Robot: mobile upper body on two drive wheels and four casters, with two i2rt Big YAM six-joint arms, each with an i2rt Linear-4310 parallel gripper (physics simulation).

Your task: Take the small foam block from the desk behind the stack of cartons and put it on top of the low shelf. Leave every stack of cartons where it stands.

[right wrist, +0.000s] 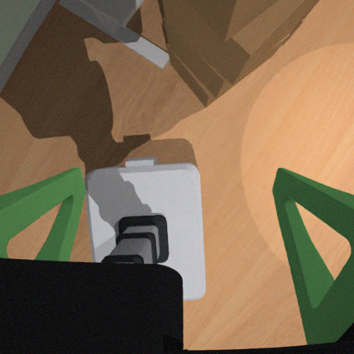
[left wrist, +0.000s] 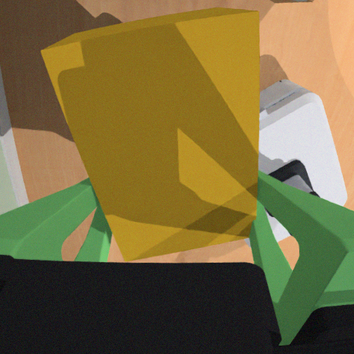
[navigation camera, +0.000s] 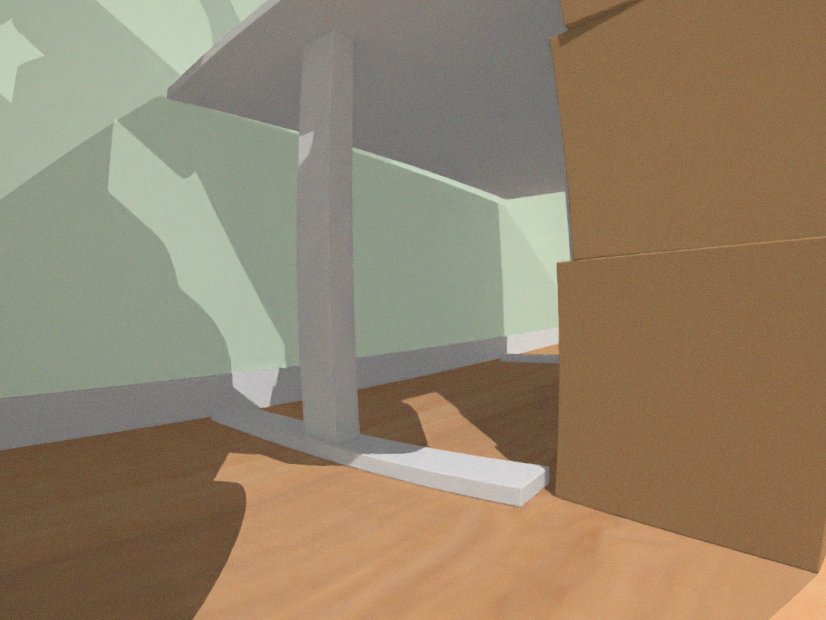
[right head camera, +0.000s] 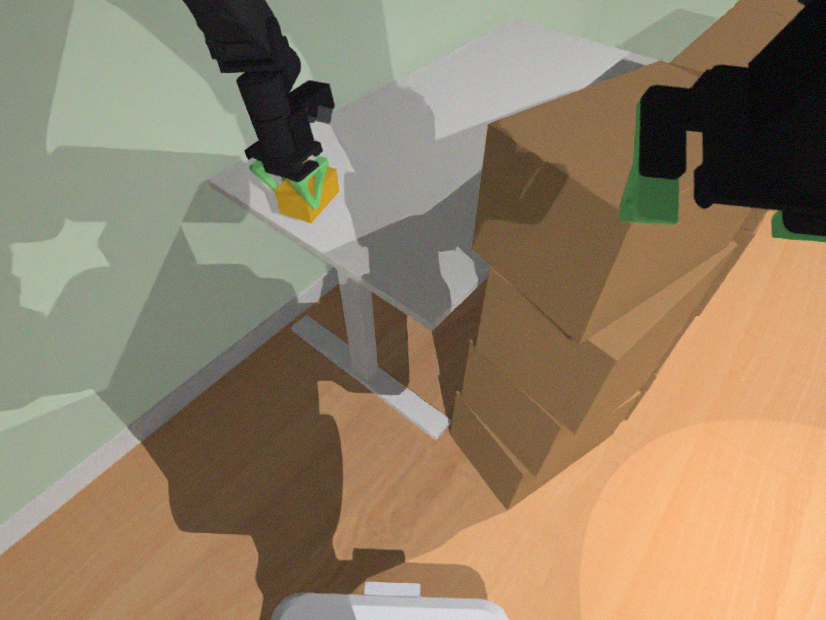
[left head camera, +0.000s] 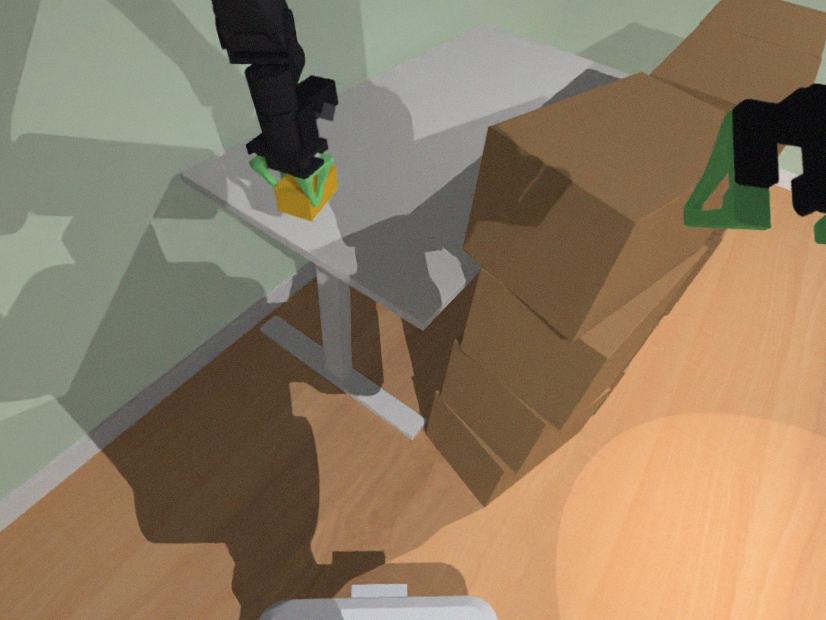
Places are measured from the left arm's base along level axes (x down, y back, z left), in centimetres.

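Pixels of known places: left gripper, fingertip midpoint: (right head camera: pixel 301 202) (left head camera: pixel 300 200); right gripper, fingertip midpoint: (right head camera: pixel 698 219) (left head camera: pixel 751 225).
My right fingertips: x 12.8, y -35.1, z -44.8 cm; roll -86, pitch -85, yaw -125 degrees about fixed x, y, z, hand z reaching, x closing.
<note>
Behind a point stands the place of what it marks.
The yellow foam block (left head camera: pixel 290 200) @[x 40.8, y -72.4, z -6.2 cm] (right head camera: pixel 291 202) @[x 40.6, y -72.3, z -6.5 cm] (left wrist: pixel 160 115) is held in my left gripper (left head camera: pixel 294 190) @[x 42.0, y -74.1, z -7.5 cm] (left wrist: pixel 179 177), whose green fingers are shut on its sides. In the head views it overlaps the left end of the grey desk (left head camera: pixel 480 66) @[x 68.9, y -194.4, z -56.7 cm] (right head camera: pixel 507 66) @[x 69.0, y -191.1, z -56.0 cm]; floor shows behind it in the left wrist view. My right gripper (right head camera: pixel 727 221) @[x 12.8, y -35.1, z -44.8 cm] (right wrist: pixel 178 178) is open and empty, overlapping the upper cartons in the right head view. The stack of cartons (left head camera: pixel 560 253) @[x 45.2, y -67.5, z -49.2 cm] (right head camera: pixel 567 266) @[x 47.1, y -66.2, z -50.2 cm] (right wrist: pixel 200 40) (navigation camera: pixel 687 367) stands at the desk's near right side. The low shelf does not show in these views.
More cartons (left head camera: pixel 753 46) @[x 33.0, y -130.2, z -108.4 cm] stand behind the near stack. The desk leg (left head camera: pixel 335 327) @[x 110.1, y -102.8, z -8.5 cm] (right head camera: pixel 358 327) @[x 110.3, y -102.9, z -8.4 cm] (navigation camera: pixel 326 233) @[x 107.1, y -102.1, z -9.5 cm] and its floor foot (navigation camera: pixel 460 470) are ahead, the foot's end close to the stack. A green wall (left head camera: pixel 80 300) @[x 88.9, y -92.5, z 52.4 cm] runs along the left. My white base (left head camera: pixel 380 608) @[x 115.0, y -29.8, z -22.7 cm] (right wrist: pixel 175 200) is below.
</note>
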